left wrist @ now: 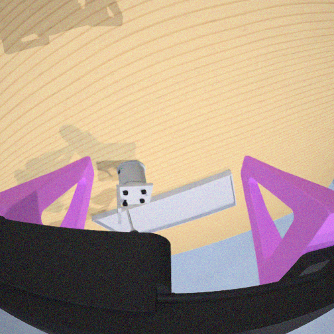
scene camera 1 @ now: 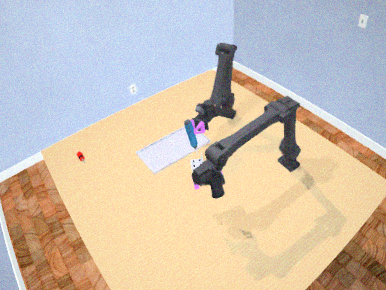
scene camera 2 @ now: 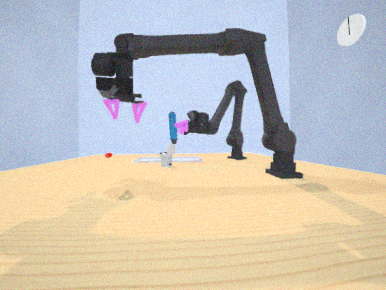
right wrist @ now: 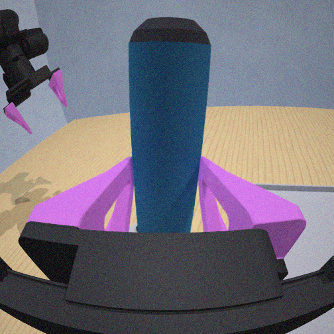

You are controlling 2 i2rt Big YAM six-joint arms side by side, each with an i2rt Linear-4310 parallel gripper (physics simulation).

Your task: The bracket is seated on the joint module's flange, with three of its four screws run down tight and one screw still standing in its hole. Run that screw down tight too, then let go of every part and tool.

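Frame: origin at the left arm's base, x ahead, y left, z up, level; millimetres.
Where they show: left gripper, between the fingertips: [scene camera 1: 204,186] [scene camera 2: 126,121]; right gripper, between the fingertips: [scene camera 1: 191,132] [scene camera 2: 173,126]; left arm's base, origin of its link: [scene camera 1: 288,163] [scene camera 2: 282,175]; right arm's base, origin of its link: [scene camera 1: 226,113] [scene camera 2: 236,158].
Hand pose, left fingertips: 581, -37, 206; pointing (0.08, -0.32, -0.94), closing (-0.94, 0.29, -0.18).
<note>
Each offset is from my left fingertips to the top centre of the thing, as dx, dy, dz.
The white bracket [scene camera 1: 196,162] [left wrist: 134,196] sits on the grey joint module [left wrist: 132,173]. Four dark screw heads show on its plate; the lower-left screw [left wrist: 124,203] looks slightly larger, but its height is hard to judge. My right gripper [right wrist: 165,165] [scene camera 2: 178,126] is shut on the blue screwdriver {-154, -326, +92} [scene camera 1: 190,134] [scene camera 2: 172,125] [right wrist: 169,100], which is roughly upright above the bracket. The thin shank [left wrist: 130,220] ends near the bracket's lower edge in the left wrist view; contact is unclear. My left gripper [scene camera 2: 126,120] [left wrist: 167,164] [right wrist: 49,119] is open and empty, high above the table.
A shallow pale tray {-113, -495, -190} [scene camera 1: 162,151] [left wrist: 200,201] [right wrist: 310,215] lies beside the bracket and module, partly under the screwdriver in scene camera 1. A small red object {+412, -769, -172} [scene camera 1: 80,156] [scene camera 2: 108,155] lies far left on the table. The left arm reaches over the module in scene camera 1.
</note>
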